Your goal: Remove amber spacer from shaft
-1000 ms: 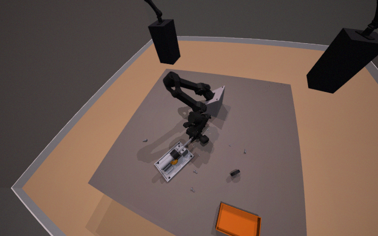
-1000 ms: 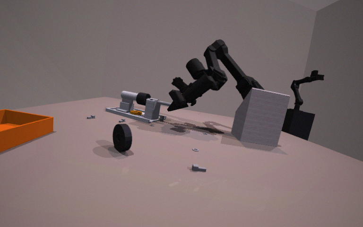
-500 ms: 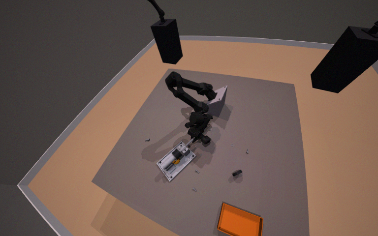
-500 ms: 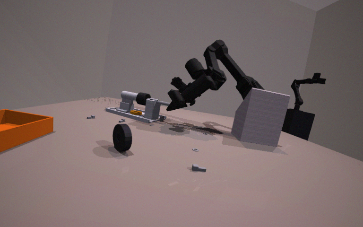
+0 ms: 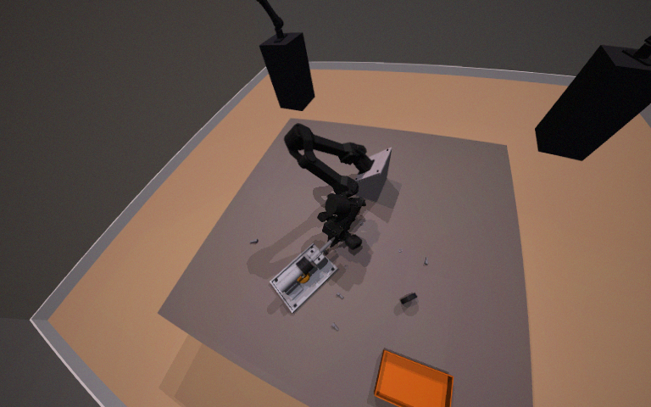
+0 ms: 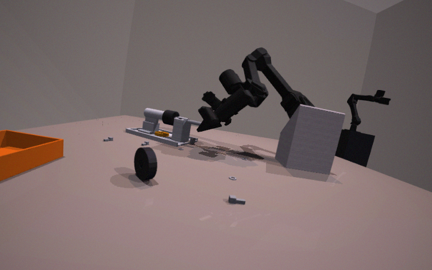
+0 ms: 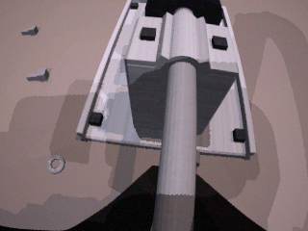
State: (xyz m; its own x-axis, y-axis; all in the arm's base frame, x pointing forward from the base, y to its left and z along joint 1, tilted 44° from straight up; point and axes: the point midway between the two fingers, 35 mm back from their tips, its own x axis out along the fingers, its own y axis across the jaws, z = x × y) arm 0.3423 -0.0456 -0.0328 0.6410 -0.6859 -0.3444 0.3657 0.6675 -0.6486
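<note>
Now: the thin grey shaft 6 cm ahead of my gripper tip, 2 cm to the right of it and 2 cm above it. Also, from my gripper tip: orange tray (29 cm ahead, 40 cm to the left, 5 cm below); amber spacer (14 cm ahead, 5 cm to the right, 4 cm below).
</note>
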